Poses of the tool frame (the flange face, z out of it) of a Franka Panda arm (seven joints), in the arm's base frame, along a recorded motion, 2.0 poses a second.
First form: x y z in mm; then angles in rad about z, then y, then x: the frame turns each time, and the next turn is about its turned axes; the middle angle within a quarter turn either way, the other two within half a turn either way.
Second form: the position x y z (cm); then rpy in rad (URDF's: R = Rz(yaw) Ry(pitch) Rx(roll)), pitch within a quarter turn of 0, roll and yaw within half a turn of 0. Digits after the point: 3 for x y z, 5 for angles.
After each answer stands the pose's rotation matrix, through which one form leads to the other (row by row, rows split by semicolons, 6 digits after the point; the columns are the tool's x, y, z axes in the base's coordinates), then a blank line. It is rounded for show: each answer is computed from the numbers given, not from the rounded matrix.
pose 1, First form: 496.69 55.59 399.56 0.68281 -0.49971 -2.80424
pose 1, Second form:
49.669 5.559 39.956 -2.80424 -0.49971 0.68281
0.680939 0.718453 0.141942; 0.553821 -0.632001 0.542086; 0.479171 -0.290517 -0.828248

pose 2, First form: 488.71 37.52 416.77 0.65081 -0.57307 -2.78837
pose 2, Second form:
48.871 3.752 41.677 -2.78837 -0.57307 0.65081
0.668490 0.717654 0.195179; 0.509044 -0.632843 0.583424; 0.542214 -0.290659 -0.788366

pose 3, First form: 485.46 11.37 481.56 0.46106 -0.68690 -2.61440
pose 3, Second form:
48.546 1.137 48.156 -2.61440 -0.68690 0.46106
0.692477 0.670220 0.266983; 0.344002 -0.632040 0.694397; 0.634143 -0.389012 -0.668231

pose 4, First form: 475.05 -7.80 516.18 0.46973 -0.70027 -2.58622
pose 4, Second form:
47.505 -0.780 51.618 -2.58622 -0.70027 0.46973
0.681847 0.687593 0.249601; 0.346124 -0.603874 0.718008; 0.644424 -0.403179 -0.649742

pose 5, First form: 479.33 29.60 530.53 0.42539 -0.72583 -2.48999
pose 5, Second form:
47.933 2.960 53.053 -2.48999 -0.72583 0.42539
0.681290 0.694791 0.230454; 0.308661 -0.558131 0.770207; 0.663756 -0.453602 -0.594704

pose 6, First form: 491.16 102.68 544.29 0.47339 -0.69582 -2.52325
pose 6, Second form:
49.116 10.268 54.429 -2.52325 -0.69582 0.47339
0.683122 0.702214 0.200602; 0.349921 -0.555822 0.754067; 0.641015 -0.444925 -0.625413

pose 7, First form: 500.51 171.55 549.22 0.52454 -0.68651 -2.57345
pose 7, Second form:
50.051 17.155 54.922 -2.57345 -0.68651 0.52454
0.669474 0.717335 0.192964; 0.387362 -0.558775 0.733295; 0.633842 -0.416175 -0.651953

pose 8, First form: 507.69 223.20 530.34 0.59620 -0.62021 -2.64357
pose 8, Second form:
50.769 22.320 53.034 -2.64357 -0.62021 0.59620
0.673363 0.723033 0.154291; 0.456926 -0.571068 0.681983; 0.581206 -0.388723 -0.714908

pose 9, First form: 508.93 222.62 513.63 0.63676 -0.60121 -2.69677
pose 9, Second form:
50.893 22.262 51.363 -2.69677 -0.60121 0.63676
0.663042 0.732427 0.154681; 0.490333 -0.581064 0.649568; 0.565641 -0.354846 -0.744402

